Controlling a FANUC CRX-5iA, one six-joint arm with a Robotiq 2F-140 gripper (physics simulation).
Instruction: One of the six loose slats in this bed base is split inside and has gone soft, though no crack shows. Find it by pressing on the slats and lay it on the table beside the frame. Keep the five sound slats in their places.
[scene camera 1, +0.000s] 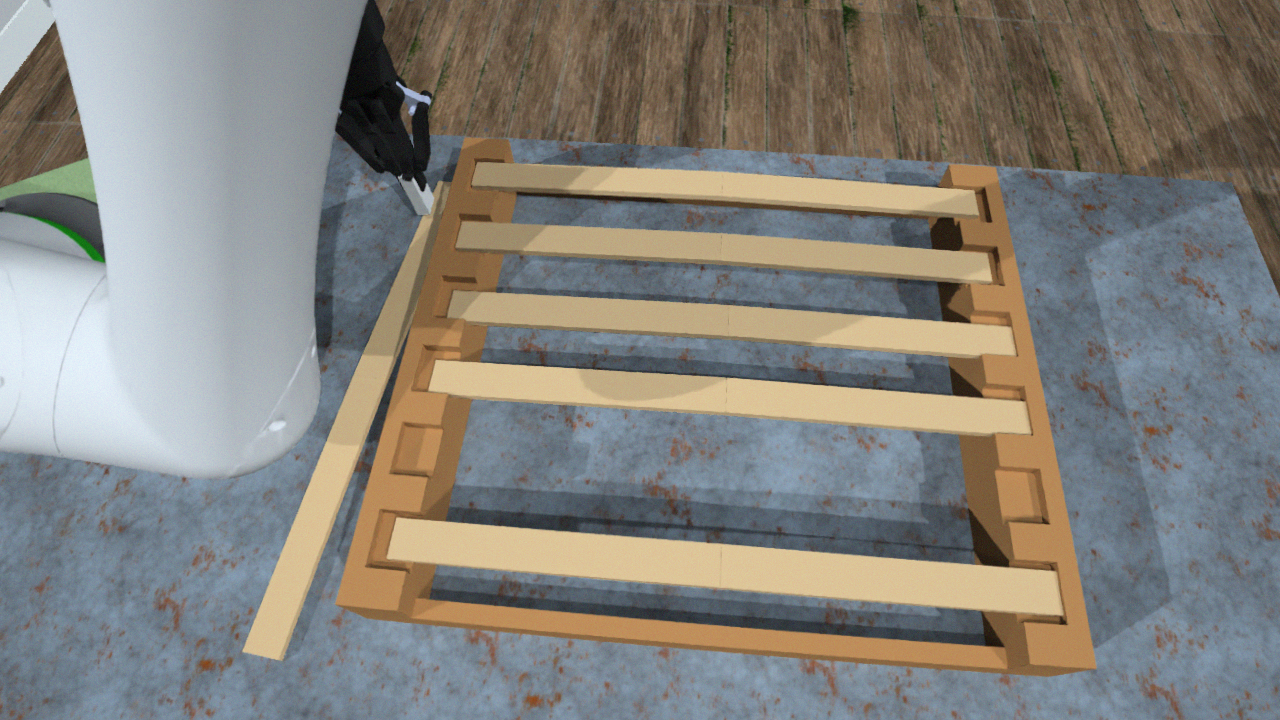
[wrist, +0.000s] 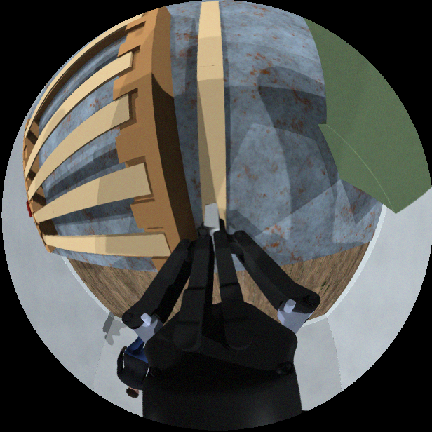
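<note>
The orange-brown bed frame (scene camera 1: 1020, 394) (wrist: 162, 120) holds five pale slats across it: the far one (scene camera 1: 725, 188), the second (scene camera 1: 725, 248), the third (scene camera 1: 729, 322), the fourth (scene camera 1: 729, 394) and the near one (scene camera 1: 720, 564). The slot pair between the fourth and near slats is empty. A loose slat (scene camera 1: 340, 447) (wrist: 210, 100) lies on the table along the outside of the frame's left rail, its far end close to the rail. My gripper (scene camera 1: 420, 198) (wrist: 212, 212) is shut and empty, its fingertips over the far end of the loose slat; whether they touch it is unclear.
The blue-grey, rust-spotted table (scene camera 1: 1154, 429) (wrist: 260, 180) carries the frame. The white robot arm (scene camera 1: 205, 241) stands over the table's left side. A green surface (wrist: 370, 115) lies beyond the table edge. Wooden floor (scene camera 1: 716, 80) shows behind the table.
</note>
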